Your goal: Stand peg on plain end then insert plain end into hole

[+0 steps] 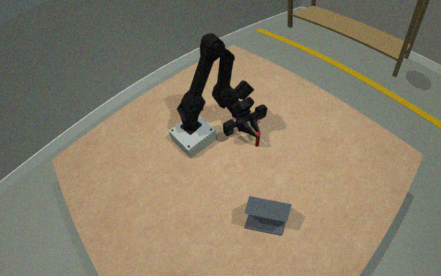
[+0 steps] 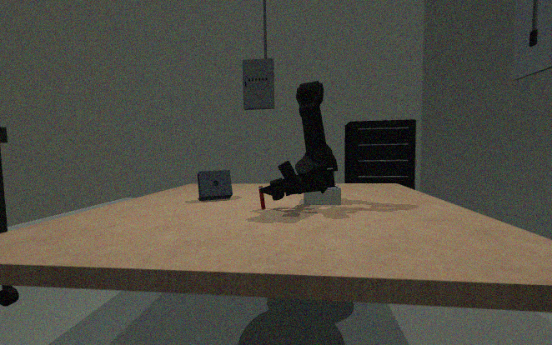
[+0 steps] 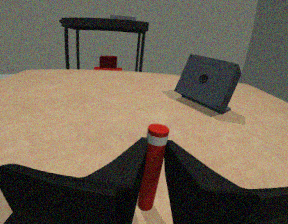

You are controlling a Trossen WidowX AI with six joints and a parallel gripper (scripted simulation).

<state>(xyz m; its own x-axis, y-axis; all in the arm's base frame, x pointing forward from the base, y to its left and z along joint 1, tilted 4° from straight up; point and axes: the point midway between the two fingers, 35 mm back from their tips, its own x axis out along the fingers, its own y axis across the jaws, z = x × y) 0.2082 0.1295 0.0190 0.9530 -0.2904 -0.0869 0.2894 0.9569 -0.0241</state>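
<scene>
Right now my gripper tip is 10 mm above the red peg. Round my gripper tip: grey sloped panel: 220 mm ahead, 210 mm to the right.
</scene>
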